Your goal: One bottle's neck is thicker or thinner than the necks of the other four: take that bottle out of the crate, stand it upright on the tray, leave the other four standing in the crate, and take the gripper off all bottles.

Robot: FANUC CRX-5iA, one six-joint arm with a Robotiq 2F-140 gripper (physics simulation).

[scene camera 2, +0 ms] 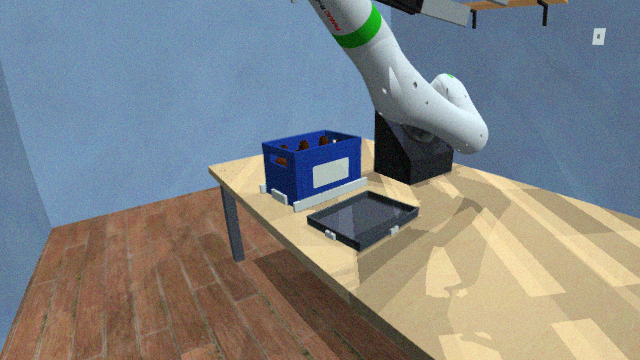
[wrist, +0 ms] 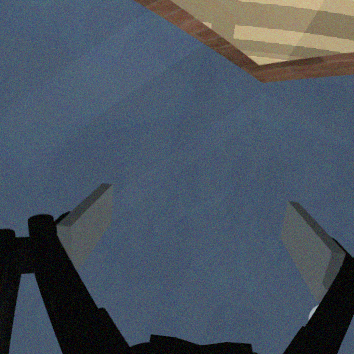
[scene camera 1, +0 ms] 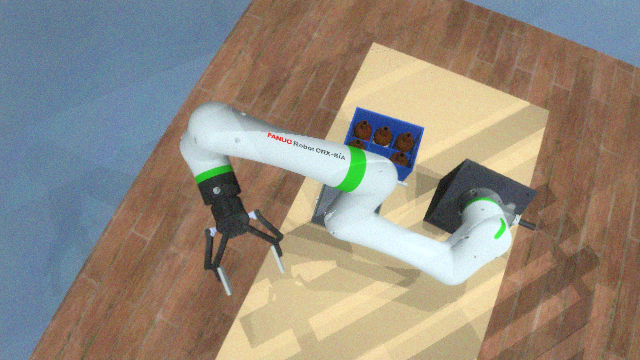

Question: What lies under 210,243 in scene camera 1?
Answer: The gripper.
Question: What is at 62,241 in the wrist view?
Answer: The gripper.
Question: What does the gripper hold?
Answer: Nothing.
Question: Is the gripper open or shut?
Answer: Open.
